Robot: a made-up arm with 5 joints. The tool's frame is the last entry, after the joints. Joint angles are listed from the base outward. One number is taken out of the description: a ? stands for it. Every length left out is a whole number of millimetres.
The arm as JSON. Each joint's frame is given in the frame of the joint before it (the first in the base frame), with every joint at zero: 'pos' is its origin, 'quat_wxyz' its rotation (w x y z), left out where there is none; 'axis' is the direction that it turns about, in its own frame. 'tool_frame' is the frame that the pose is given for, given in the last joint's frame.
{
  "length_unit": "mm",
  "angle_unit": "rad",
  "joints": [
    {
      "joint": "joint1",
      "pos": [
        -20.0,
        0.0,
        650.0
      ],
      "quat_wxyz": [
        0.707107,
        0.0,
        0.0,
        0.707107
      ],
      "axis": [
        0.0,
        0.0,
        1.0
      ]
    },
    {
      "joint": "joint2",
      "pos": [
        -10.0,
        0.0,
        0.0
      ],
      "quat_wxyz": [
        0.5,
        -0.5,
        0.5,
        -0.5
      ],
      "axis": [
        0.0,
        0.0,
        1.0
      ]
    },
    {
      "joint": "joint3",
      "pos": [
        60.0,
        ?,
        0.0
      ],
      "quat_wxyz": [
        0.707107,
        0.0,
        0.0,
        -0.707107
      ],
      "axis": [
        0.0,
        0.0,
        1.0
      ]
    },
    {
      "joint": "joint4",
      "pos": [
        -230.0,
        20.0,
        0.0
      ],
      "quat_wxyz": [
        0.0,
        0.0,
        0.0,
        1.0
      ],
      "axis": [
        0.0,
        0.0,
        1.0
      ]
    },
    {
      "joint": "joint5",
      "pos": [
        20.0,
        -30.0,
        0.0
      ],
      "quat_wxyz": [
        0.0,
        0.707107,
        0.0,
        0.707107
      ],
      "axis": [
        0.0,
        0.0,
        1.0
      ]
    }
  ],
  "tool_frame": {
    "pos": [
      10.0,
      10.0,
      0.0
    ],
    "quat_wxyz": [
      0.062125,
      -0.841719,
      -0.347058,
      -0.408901
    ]
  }
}
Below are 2 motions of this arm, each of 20 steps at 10 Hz.
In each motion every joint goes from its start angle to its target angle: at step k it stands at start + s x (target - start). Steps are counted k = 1, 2, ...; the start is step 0. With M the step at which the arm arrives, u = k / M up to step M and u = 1 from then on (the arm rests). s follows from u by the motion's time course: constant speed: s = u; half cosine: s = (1 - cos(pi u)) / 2; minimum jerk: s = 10 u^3 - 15 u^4 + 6 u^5.
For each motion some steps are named. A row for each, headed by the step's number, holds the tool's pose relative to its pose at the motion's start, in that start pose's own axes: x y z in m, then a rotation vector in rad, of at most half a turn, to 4 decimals.
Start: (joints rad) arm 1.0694 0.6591 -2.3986 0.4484 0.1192
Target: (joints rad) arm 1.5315 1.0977 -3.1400 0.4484 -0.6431
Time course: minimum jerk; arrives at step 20
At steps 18, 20:
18: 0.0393 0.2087 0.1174 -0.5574 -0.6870 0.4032
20: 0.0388 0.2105 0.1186 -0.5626 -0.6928 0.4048

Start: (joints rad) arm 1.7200 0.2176 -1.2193 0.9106 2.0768
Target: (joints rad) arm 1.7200 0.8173 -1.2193 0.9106 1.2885
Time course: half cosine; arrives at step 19
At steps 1, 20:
1: 0.0012 0.0008 -0.0008 -0.0067 0.0005 0.0009
20: 0.1740 0.0597 -0.1578 -0.9141 0.2788 0.2209

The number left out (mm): -310.0
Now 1 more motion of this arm.
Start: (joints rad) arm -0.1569 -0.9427 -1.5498 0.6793 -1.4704
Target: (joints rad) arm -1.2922 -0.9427 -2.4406 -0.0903 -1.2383
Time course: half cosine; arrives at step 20
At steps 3, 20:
3: -0.0074 -0.0125 0.0031 -0.0340 0.1028 -0.0023
20: 0.1212 -0.2224 0.1505 -1.3771 1.1506 0.1919

